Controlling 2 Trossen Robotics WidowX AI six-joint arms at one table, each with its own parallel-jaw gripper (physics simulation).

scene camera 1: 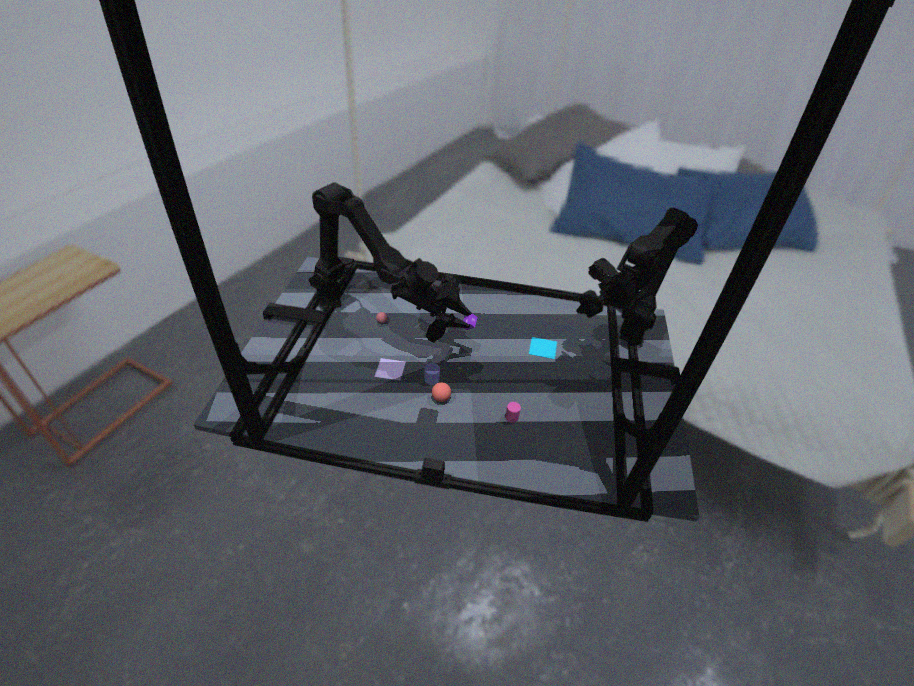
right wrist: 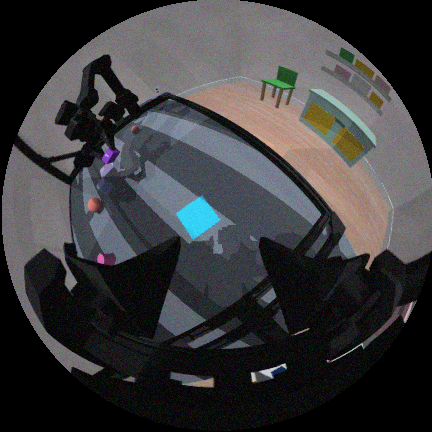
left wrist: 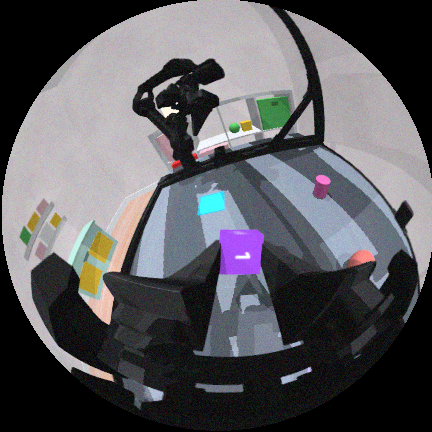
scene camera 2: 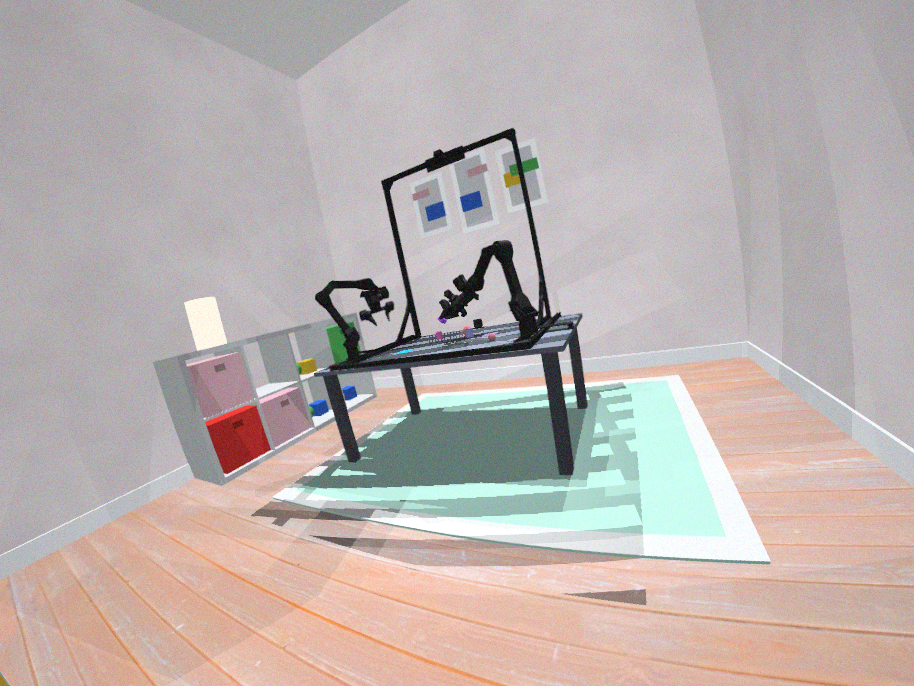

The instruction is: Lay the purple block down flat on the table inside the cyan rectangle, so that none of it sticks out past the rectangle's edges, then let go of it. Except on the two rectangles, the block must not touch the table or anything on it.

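Places are measured from the left arm's base along level axes (x left, y back, z up), in millimetres.
Pixels of known places: left gripper, fingertip midpoint: (scene camera 1: 471,321) (right wrist: 109,155) (left wrist: 239,244) (scene camera 2: 441,319); right gripper, fingertip midpoint: (right wrist: 220,241) (left wrist: 187,138) (scene camera 2: 383,323); left arm's base, origin of the base link: (scene camera 1: 328,297) (right wrist: 135,112) (scene camera 2: 529,333); right arm's base, origin of the base link: (scene camera 1: 631,335) (left wrist: 190,166) (scene camera 2: 354,357).
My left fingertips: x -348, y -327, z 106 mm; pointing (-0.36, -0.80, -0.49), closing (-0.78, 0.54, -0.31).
For each thing: its middle in the pictures, then the offset to it from my left fingertips. "*": a spot on its surface instead.
- purple block, body centre: (left wrist: 239,250) (scene camera 1: 469,321) (right wrist: 110,154) (scene camera 2: 442,319) dx +3, dy +2, dz -4 mm
- cyan rectangle, surface spot: (right wrist: 198,218) (left wrist: 210,200) (scene camera 1: 545,348) (scene camera 2: 403,351) * dx -44, dy -224, dz -124 mm
- lavender rectangle, surface spot: (scene camera 1: 389,369) (right wrist: 105,167) * dx +13, dy +225, dz -124 mm
- blue-violet cylinder, body centre: (scene camera 1: 432,373) (right wrist: 104,185) dx -56, dy +126, dz -104 mm
- orange-red ball, body centre: (left wrist: 360,265) (scene camera 1: 441,392) (right wrist: 94,204) dx -127, dy +125, dz -100 mm
- pink cylinder, body centre: (scene camera 1: 512,412) (left wrist: 321,186) (right wrist: 105,259) dx -243, dy -23, dz -104 mm
- small red ball, body centre: (scene camera 1: 381,317) (right wrist: 134,128) dx +210, dy +193, dz -108 mm
The purple block (scene camera 1: 471,320) (scene camera 2: 442,320) (left wrist: 240,252) (right wrist: 110,155) is between the fingertips of my left gripper (scene camera 1: 469,319) (left wrist: 239,244), which is shut on it. It is held above the table, with a face marked "1" toward the left wrist camera. The cyan rectangle (scene camera 1: 543,347) (scene camera 2: 403,351) (left wrist: 212,203) (right wrist: 198,218) lies flat on the table, to the right of the block in scene camera 1, with nothing on it. My right gripper (scene camera 2: 381,321) (right wrist: 220,241) is open and empty, raised above the table near its own base. The lavender rectangle (scene camera 1: 389,369) (right wrist: 106,170) lies left of the block in scene camera 1.
A blue-violet cylinder (scene camera 1: 431,373) stands beside an orange-red ball (scene camera 1: 441,392) (left wrist: 362,259) (right wrist: 94,205). A pink cylinder (scene camera 1: 513,412) (left wrist: 322,186) (right wrist: 106,259) stands nearer the front in scene camera 1. A small red ball (scene camera 1: 381,317) (right wrist: 135,129) lies near the left arm. Black frame bars edge the table.
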